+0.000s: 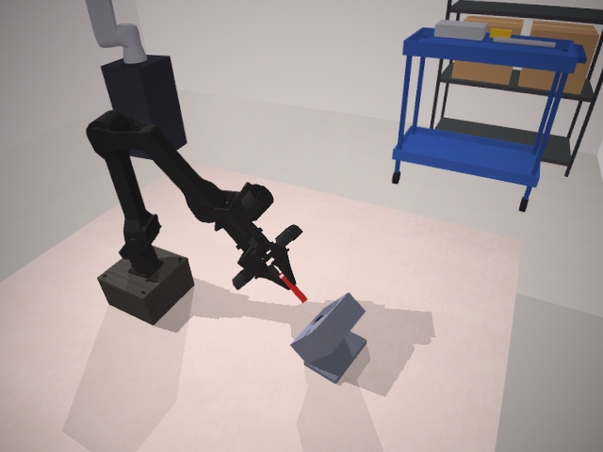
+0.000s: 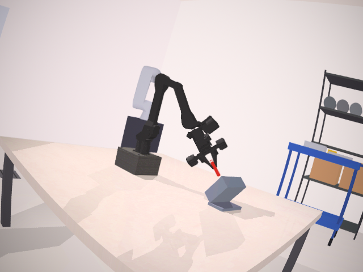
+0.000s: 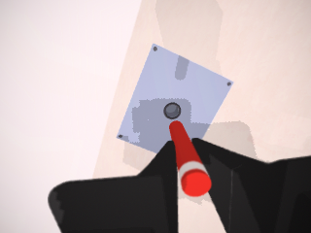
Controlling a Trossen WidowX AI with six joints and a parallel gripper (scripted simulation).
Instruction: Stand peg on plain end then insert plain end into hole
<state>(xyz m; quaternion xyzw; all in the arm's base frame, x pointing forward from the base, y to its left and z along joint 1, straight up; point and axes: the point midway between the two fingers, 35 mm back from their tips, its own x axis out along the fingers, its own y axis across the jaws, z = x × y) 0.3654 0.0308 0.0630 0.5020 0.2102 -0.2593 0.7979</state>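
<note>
Now: gripper tip 9 cm short of the grey sloped panel, 3 cm to the left of it and 7 cm above it. Also, from my gripper tip: red peg 1 cm behind, 1 cm above.
</note>
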